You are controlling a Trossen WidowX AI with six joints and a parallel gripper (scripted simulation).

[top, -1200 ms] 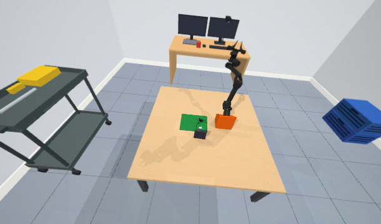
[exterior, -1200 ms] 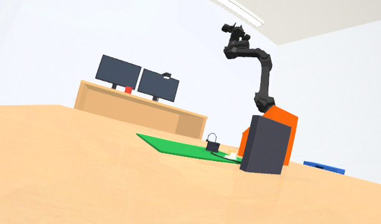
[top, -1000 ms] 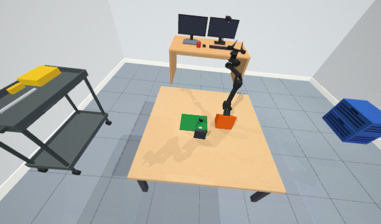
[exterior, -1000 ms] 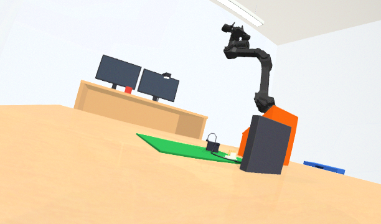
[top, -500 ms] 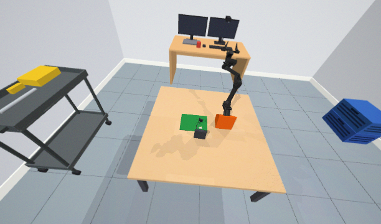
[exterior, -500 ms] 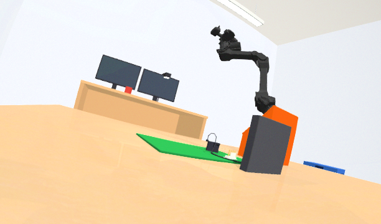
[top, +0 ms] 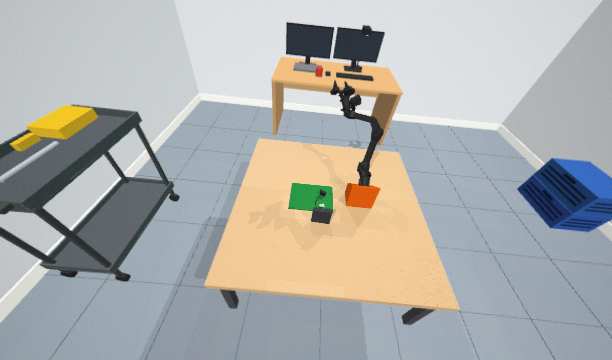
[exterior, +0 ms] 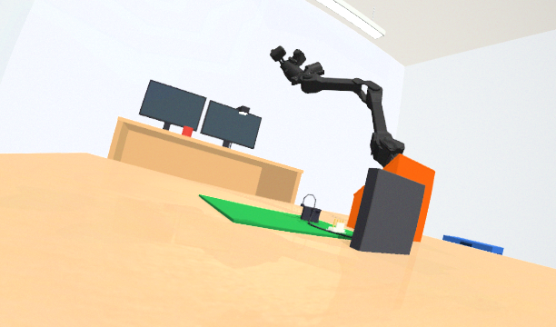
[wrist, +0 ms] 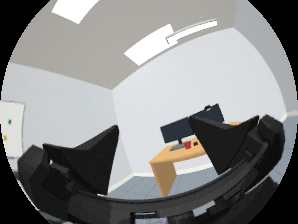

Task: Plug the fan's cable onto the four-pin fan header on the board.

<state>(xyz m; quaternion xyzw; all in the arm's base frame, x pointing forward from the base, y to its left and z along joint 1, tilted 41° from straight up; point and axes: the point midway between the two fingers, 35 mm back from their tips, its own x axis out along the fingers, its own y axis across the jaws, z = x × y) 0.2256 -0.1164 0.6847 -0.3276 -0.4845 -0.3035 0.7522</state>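
The black plug lies 59 cm below my gripper tip, 56 cm to the left of it and 2 cm behind it. From my gripper tip the other things lie so: green board: 62 cm below, 59 cm to the left, 6 cm ahead; then black fan: 78 cm to the left, 55 cm below, 2 cm behind; then white four-pin header: 66 cm to the left, 61 cm below, 2 cm behind.
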